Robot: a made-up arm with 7 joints. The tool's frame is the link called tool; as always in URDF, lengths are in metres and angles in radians. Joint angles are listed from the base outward.
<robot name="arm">
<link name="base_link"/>
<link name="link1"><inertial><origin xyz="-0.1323 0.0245 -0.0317"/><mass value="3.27"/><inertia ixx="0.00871" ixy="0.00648" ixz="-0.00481" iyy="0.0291" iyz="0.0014" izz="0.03"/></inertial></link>
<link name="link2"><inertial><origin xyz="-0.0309 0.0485 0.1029"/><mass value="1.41"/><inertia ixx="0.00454" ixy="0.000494" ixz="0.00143" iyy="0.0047" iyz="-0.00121" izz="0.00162"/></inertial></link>
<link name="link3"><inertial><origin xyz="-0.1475 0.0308 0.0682"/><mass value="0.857"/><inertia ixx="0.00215" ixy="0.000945" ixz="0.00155" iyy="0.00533" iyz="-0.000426" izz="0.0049"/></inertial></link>
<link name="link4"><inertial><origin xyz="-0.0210 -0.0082 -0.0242"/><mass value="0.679"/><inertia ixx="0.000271" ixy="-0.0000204" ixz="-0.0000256" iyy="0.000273" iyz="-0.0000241" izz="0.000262"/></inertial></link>
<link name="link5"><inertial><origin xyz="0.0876 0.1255 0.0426"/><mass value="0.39"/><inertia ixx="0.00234" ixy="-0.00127" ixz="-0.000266" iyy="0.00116" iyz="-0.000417" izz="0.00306"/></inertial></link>
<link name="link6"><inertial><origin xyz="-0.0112 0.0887 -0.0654"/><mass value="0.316"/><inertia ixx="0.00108" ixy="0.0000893" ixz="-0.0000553" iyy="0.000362" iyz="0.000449" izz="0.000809"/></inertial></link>
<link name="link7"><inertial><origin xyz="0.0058 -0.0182 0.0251"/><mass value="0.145"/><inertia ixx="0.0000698" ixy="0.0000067" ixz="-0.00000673" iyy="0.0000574" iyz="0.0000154" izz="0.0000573"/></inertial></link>
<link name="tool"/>
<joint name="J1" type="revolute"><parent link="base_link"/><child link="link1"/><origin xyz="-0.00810 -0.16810 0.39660"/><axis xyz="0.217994 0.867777 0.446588"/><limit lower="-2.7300" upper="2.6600"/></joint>
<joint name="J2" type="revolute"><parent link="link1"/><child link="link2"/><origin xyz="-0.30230 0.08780 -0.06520"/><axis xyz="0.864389 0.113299 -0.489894"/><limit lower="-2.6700" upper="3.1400"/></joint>
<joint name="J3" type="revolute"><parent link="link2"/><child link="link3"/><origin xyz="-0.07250 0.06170 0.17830"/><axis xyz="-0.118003 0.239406 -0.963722"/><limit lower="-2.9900" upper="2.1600"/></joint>
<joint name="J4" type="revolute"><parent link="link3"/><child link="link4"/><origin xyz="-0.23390 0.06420 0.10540"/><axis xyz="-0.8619 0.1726 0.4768"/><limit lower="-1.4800" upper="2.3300"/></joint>
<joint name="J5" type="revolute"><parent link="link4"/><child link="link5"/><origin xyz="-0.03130 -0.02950 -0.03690"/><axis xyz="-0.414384 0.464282 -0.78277"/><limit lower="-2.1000" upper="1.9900"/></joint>
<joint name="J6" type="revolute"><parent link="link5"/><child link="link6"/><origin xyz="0.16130 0.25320 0.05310"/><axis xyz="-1 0 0"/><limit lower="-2.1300" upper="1.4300"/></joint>
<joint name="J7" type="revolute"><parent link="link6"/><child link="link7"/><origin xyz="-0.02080 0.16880 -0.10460"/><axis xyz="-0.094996 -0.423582 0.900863"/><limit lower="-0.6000" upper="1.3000"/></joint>
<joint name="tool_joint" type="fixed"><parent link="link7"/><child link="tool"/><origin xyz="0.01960 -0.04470 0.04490" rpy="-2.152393 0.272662 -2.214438"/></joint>
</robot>
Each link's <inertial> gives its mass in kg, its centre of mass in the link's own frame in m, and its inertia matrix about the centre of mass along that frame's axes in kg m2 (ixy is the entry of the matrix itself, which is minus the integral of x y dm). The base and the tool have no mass. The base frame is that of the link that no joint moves.
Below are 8 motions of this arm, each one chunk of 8 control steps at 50 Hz.
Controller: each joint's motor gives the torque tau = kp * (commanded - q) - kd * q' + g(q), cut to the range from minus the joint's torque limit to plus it. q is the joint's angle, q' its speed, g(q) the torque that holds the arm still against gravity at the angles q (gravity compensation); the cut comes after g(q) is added. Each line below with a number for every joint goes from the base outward.
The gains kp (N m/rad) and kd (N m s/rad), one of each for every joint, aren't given. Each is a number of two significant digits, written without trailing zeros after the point. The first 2 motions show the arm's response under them.
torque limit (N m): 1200 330 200 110 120 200 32
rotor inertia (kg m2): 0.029 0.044 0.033 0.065 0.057 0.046 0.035
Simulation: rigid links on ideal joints. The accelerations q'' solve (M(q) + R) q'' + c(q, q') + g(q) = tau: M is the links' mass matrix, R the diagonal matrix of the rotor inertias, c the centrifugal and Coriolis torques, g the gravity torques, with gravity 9.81 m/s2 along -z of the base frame. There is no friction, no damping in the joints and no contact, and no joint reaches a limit. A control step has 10 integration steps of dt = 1/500 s. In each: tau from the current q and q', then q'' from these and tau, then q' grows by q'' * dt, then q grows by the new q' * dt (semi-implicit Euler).
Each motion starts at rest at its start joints. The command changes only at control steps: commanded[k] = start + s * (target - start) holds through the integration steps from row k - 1 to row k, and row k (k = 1, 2, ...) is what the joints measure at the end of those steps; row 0 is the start. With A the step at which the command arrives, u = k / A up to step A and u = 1 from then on. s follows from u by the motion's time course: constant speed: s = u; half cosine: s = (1 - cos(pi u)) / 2; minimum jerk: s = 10 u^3 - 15 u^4 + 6 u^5; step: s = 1 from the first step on.
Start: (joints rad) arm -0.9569 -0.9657 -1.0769 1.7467 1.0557 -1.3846 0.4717
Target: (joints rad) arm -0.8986 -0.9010 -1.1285 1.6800 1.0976 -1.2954 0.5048
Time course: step
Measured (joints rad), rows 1 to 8:
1: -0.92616 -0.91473 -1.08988 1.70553 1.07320 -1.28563 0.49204
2: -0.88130 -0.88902 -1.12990 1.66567 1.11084 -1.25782 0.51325
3: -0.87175 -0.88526 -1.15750 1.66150 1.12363 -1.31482 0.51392
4: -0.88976 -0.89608 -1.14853 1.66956 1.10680 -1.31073 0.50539
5: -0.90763 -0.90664 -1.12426 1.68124 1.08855 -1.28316 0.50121
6: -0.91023 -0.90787 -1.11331 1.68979 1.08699 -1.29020 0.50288
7: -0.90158 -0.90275 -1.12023 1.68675 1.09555 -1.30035 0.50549
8: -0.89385 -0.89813 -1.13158 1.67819 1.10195 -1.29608 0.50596
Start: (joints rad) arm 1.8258 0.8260 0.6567 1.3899 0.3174 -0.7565 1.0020
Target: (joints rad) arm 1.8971 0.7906 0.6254 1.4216 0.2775 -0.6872 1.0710
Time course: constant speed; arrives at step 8
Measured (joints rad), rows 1 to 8:
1: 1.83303 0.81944 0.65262 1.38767 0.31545 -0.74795 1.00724
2: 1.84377 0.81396 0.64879 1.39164 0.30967 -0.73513 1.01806
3: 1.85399 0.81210 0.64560 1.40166 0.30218 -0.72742 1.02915
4: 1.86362 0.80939 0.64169 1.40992 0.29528 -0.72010 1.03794
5: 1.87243 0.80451 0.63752 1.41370 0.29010 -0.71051 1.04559
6: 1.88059 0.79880 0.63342 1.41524 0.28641 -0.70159 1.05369
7: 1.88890 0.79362 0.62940 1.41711 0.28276 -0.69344 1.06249
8: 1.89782 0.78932 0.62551 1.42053 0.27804 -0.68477 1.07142
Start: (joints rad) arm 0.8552 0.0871 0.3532 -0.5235 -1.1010 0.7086 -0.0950
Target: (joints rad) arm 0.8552 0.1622 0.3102 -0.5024 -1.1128 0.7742 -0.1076
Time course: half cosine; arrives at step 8
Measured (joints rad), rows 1 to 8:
1: 0.85463 0.08930 0.35242 -0.52238 -1.10156 0.71120 -0.09528
2: 0.85352 0.09628 0.34935 -0.51883 -1.10296 0.71964 -0.09641
3: 0.85300 0.10813 0.34317 -0.51358 -1.10476 0.73217 -0.09856
4: 0.85360 0.12367 0.33434 -0.50882 -1.10694 0.74531 -0.10129
5: 0.85510 0.14046 0.32442 -0.50636 -1.10935 0.75765 -0.10395
6: 0.85681 0.15528 0.31543 -0.50635 -1.11131 0.76790 -0.10612
7: 0.85805 0.16514 0.30924 -0.50748 -1.11231 0.77418 -0.10753
8: 0.85844 0.16812 0.30698 -0.50838 -1.11239 0.77535 -0.10803

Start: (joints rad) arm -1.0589 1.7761 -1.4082 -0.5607 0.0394 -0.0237 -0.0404
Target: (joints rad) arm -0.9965 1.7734 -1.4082 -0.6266 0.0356 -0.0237 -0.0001
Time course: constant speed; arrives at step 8
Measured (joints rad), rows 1 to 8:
1: -1.05376 1.77715 -1.41373 -0.56273 0.03823 -0.02283 -0.03741
2: -1.04528 1.77571 -1.41588 -0.56984 0.03549 -0.02299 -0.03115
3: -1.03564 1.77483 -1.41261 -0.58157 0.03461 -0.02397 -0.02464
4: -1.02612 1.77434 -1.40762 -0.59533 0.03645 -0.02423 -0.01940
5: -1.01733 1.77376 -1.40429 -0.60743 0.03872 -0.02395 -0.01487
6: -1.00950 1.77334 -1.40364 -0.61584 0.03913 -0.02382 -0.01013
7: -1.00241 1.77317 -1.40517 -0.62142 0.03753 -0.02379 -0.00502
8: -0.99557 1.77309 -1.40761 -0.62652 0.03533 -0.02368 0.00015

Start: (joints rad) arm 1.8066 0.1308 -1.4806 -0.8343 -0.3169 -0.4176 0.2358
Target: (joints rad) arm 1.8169 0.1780 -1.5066 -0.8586 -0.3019 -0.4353 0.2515
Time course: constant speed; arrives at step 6
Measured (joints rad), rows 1 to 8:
1: 1.80763 0.13861 -1.48181 -0.83470 -0.31291 -0.42003 0.23736
2: 1.80938 0.14770 -1.48603 -0.83759 -0.30915 -0.42376 0.24063
3: 1.81151 0.15535 -1.49198 -0.84347 -0.30785 -0.42691 0.24400
4: 1.81382 0.16338 -1.49793 -0.85079 -0.30710 -0.43029 0.24669
5: 1.81593 0.17147 -1.50324 -0.85758 -0.30558 -0.43384 0.24905
6: 1.81769 0.17929 -1.50773 -0.86255 -0.30299 -0.43679 0.25152
7: 1.81809 0.17923 -1.51029 -0.86514 -0.30378 -0.43693 0.25262
8: 1.81774 0.17787 -1.50960 -0.86416 -0.30422 -0.43579 0.25204

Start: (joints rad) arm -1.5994 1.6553 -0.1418 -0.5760 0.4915 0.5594 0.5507
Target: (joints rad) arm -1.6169 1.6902 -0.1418 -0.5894 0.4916 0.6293 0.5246
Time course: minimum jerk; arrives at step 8
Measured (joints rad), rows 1 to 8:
1: -1.59957 1.65578 -0.14162 -0.57602 0.49143 0.56060 0.55045
2: -1.60066 1.65861 -0.14080 -0.57636 0.49116 0.56752 0.54882
3: -1.60345 1.66491 -0.13986 -0.57805 0.49112 0.58171 0.54462
4: -1.60785 1.67349 -0.13998 -0.58167 0.49157 0.59913 0.53818
5: -1.61275 1.68207 -0.14145 -0.58628 0.49202 0.61501 0.53130
6: -1.61663 1.68843 -0.14343 -0.59007 0.49204 0.62607 0.52604
7: -1.61842 1.69127 -0.14471 -0.59173 0.49178 0.63048 0.52357
8: -1.61813 1.69104 -0.14445 -0.59111 0.49151 0.62968 0.52363

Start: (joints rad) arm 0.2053 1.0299 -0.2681 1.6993 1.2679 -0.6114 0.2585
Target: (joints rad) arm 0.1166 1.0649 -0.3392 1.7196 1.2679 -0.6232 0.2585
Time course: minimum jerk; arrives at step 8
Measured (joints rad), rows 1 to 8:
1: 0.20443 1.03052 -0.26821 1.69972 1.26802 -0.61162 0.25850
2: 0.19875 1.03383 -0.27000 1.70220 1.26860 -0.61275 0.25848
3: 0.18424 1.04004 -0.27829 1.70740 1.26938 -0.61481 0.25844
4: 0.16164 1.04800 -0.29582 1.71307 1.26950 -0.61746 0.25842
5: 0.13707 1.05608 -0.31879 1.71617 1.26839 -0.62036 0.25846
6: 0.11826 1.06236 -0.33898 1.71606 1.26649 -0.62282 0.25854
7: 0.11008 1.06539 -0.34939 1.71474 1.26499 -0.62400 0.25860
8: 0.11177 1.06551 -0.34841 1.71483 1.26501 -0.62389 0.25861

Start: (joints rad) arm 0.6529 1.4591 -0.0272 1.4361 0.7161 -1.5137 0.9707
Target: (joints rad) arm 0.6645 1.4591 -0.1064 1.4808 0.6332 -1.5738 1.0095
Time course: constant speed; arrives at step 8
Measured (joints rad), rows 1 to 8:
1: 0.65463 1.45903 -0.03443 1.43940 0.71142 -1.52156 0.97357
2: 0.65641 1.45967 -0.04491 1.44605 0.69851 -1.53236 0.97965
3: 0.65767 1.45945 -0.05581 1.45282 0.68286 -1.53905 0.98598
4: 0.65880 1.45879 -0.06645 1.45925 0.67031 -1.54530 0.99098
5: 0.66009 1.45884 -0.07658 1.46542 0.66144 -1.55326 0.99525
6: 0.66161 1.45921 -0.08626 1.47083 0.65342 -1.56109 0.99975
7: 0.66320 1.45929 -0.09578 1.47574 0.64388 -1.56839 1.00468
8: 0.66475 1.45920 -0.10547 1.48084 0.63273 -1.57593 1.00973

